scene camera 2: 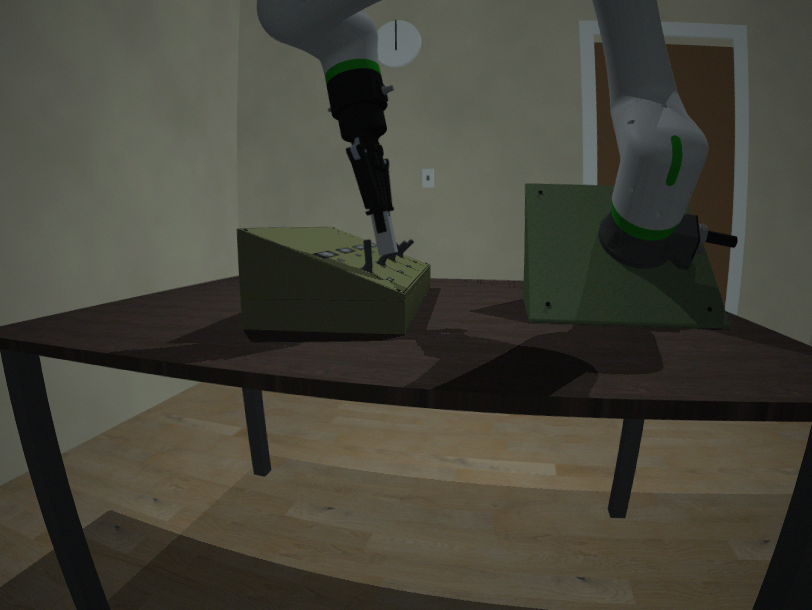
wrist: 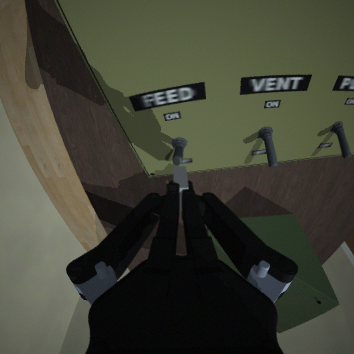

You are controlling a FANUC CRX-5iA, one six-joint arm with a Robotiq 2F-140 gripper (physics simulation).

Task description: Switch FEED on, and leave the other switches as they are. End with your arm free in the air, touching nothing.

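Pixels of known places: gripper, between the fingertips: (scene camera 2: 388, 253) (wrist: 179, 175); arm's base, origin of its link: (scene camera 2: 636, 239).
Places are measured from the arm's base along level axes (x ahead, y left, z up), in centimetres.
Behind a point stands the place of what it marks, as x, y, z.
Note:
The olive console (scene camera 2: 321, 302) @(47.8, 33.8, -9.5) (wrist: 200, 45) @(55.7, 24.2, -1.1) stands on the table. Its FEED lever (scene camera 2: 367, 254) @(43.7, 26.1, -2.8) (wrist: 178, 151) @(44.5, 25.5, -1.9) stands up steeply, tipped to the ON side, and looks short in the wrist view. The VENT lever (wrist: 269, 147) @(45.7, 13.9, -3.0) and a third lever (wrist: 343, 140) @(48.5, 2.3, -3.0) with a cut-off label lean toward the OFF side. In the scene view another lever (scene camera 2: 406, 246) @(50.7, -9.2, -3.1) leans right. My gripper (scene camera 2: 387, 252) @(40.5, 25.2, -2.7) (wrist: 179, 175) @(40.5, 25.2, -2.7) is shut and empty, low over the panel on the OFF side of the FEED lever. A narrow gap shows between them in the scene view; the exact clearance is hard to tell.
A green sloped box (scene camera 2: 561, 256) @(14.4, 5.8, -3.6) (wrist: 295, 250) @(22.0, -3.3, -2.5) stands to the right on the dark table (scene camera 2: 367, 370) @(33.8, 47.0, -14.1) (wrist: 75, 115) @(45.1, 46.9, -14.1). The arm's elbow (scene camera 2: 656, 164) @(0.3, 19.6, 11.4) hangs in front of it. The FEED label (wrist: 168, 96) @(50.6, 27.0, -2.8) is near the console's side edge.

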